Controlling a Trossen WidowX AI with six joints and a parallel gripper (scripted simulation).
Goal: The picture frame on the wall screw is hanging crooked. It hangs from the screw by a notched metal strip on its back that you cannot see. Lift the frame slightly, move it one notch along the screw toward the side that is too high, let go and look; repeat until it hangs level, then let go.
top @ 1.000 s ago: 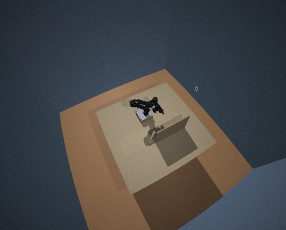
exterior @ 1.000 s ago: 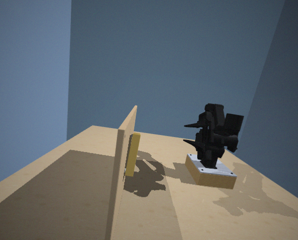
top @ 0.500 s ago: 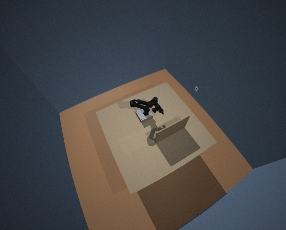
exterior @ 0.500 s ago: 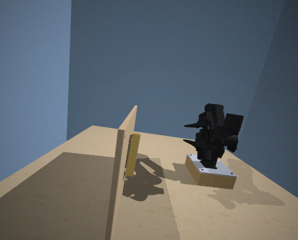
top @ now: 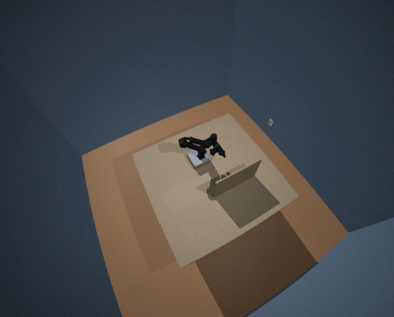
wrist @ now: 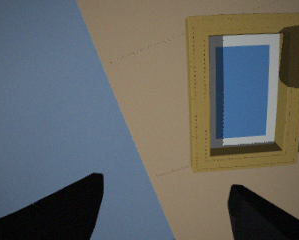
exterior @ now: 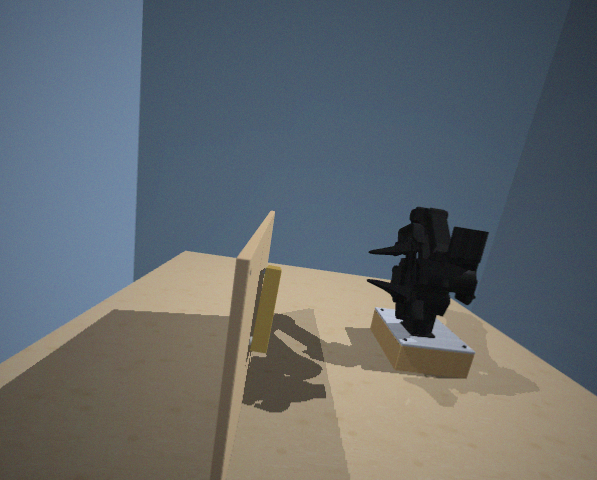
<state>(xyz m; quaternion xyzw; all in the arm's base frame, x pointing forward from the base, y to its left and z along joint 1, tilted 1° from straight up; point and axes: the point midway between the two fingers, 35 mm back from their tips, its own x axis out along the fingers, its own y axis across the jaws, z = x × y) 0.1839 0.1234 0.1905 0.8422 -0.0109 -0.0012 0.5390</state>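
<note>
Right now the picture frame is 190 mm ahead of my gripper tip, 20 mm to the left of it and 90 mm below it. Round my gripper tip: wooden wall panel 200 mm ahead, 10 mm to the left, 100 mm below.
</note>
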